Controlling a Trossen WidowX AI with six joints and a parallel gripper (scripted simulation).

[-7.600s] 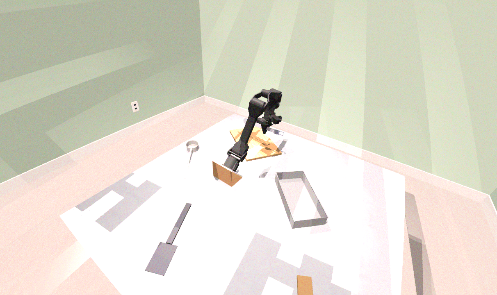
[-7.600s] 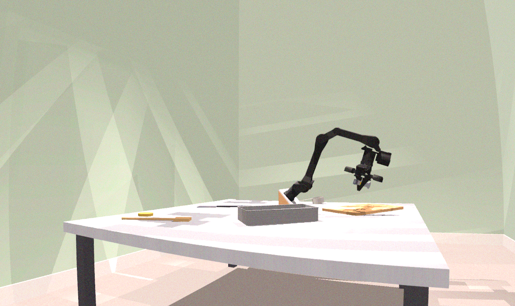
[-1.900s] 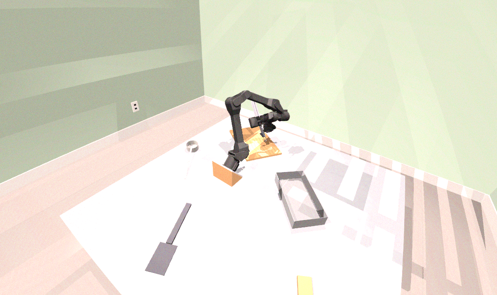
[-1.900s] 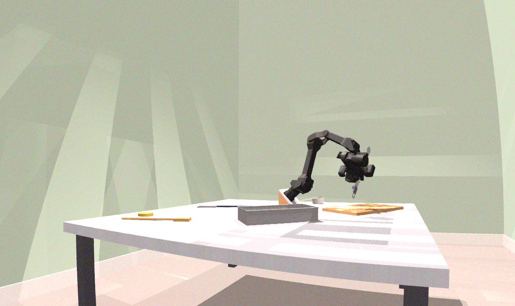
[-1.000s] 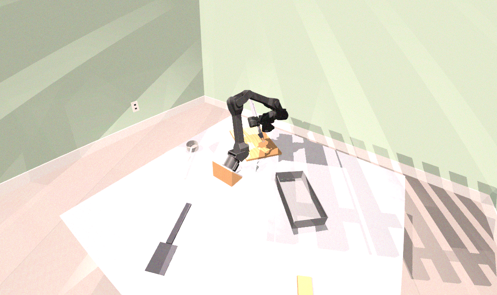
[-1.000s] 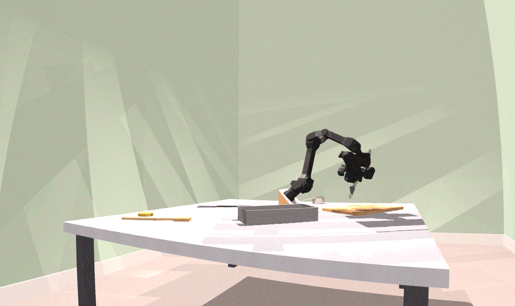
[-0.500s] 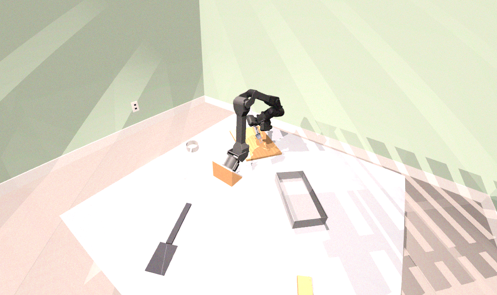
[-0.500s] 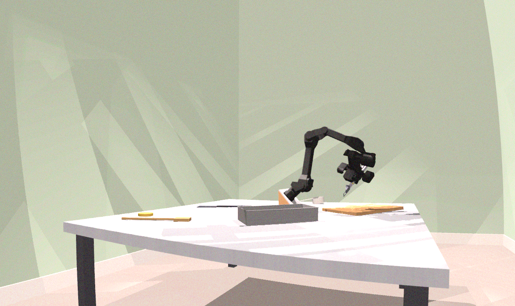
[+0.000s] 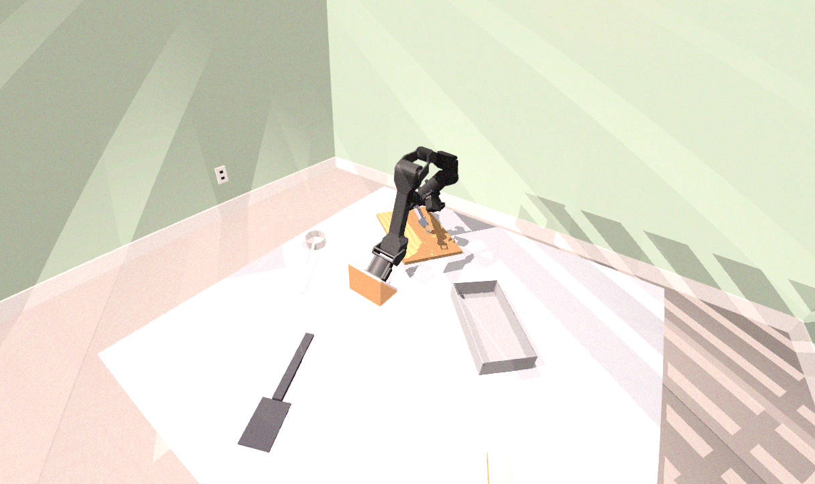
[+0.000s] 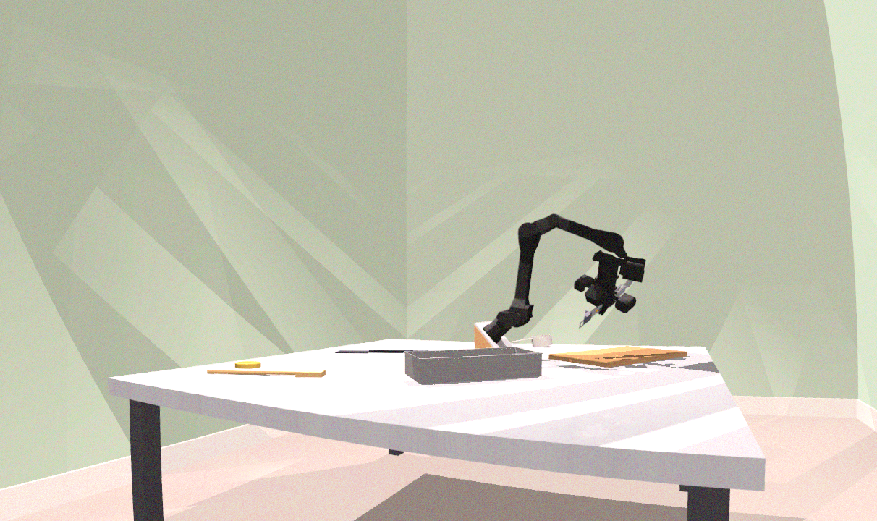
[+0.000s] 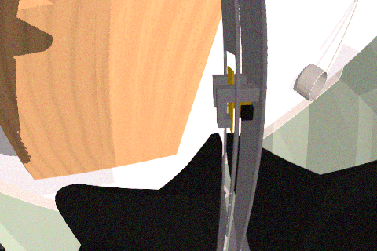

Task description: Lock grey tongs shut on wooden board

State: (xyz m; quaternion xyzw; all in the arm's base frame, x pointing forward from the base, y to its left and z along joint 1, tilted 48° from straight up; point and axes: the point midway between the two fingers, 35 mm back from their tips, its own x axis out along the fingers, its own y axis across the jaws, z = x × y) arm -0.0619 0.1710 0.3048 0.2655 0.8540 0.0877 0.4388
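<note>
My gripper tip is 12 cm above the wooden board, 5 cm to the right of it and 2 cm short of it. From my gripper tip the other things lie so: dark spatula (75 cm to the right, 13 cm below, 7 cm ahead); grey roasting tin (44 cm ahead, 29 cm to the right, 10 cm below).
</note>
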